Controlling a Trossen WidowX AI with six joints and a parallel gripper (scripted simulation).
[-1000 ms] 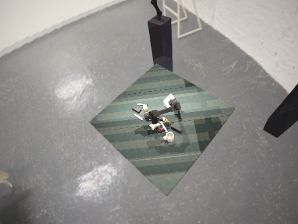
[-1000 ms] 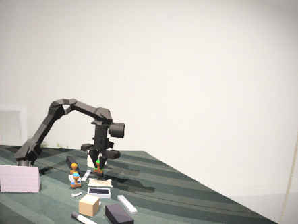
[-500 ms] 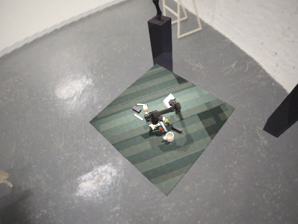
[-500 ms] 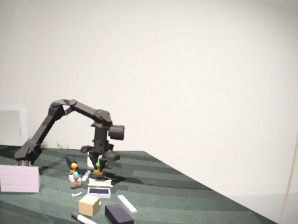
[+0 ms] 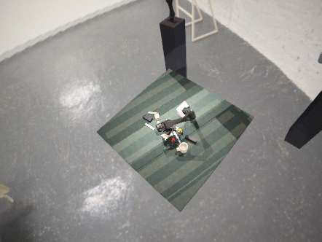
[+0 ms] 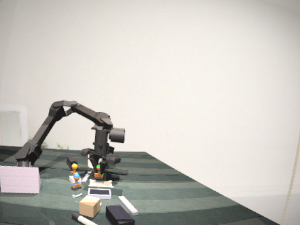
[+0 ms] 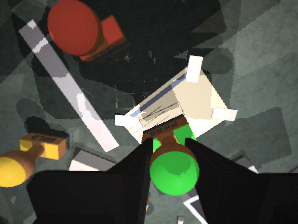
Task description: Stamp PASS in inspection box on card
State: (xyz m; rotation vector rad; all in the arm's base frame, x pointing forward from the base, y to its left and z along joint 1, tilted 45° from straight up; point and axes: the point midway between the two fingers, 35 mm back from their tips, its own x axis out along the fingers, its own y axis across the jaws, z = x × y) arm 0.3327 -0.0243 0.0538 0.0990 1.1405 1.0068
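My gripper tip is now 5 cm above the cream card, 1 cm to the left of it and 1 cm short of it. The rest, counted from my gripper tip: pass stamp: right at my gripper tip; then red-knobbed stamp: 9 cm to the left, 3 cm below, 3 cm ahead; then blue-knobbed stamp: 11 cm behind, 4 cm to the right, 3 cm below.
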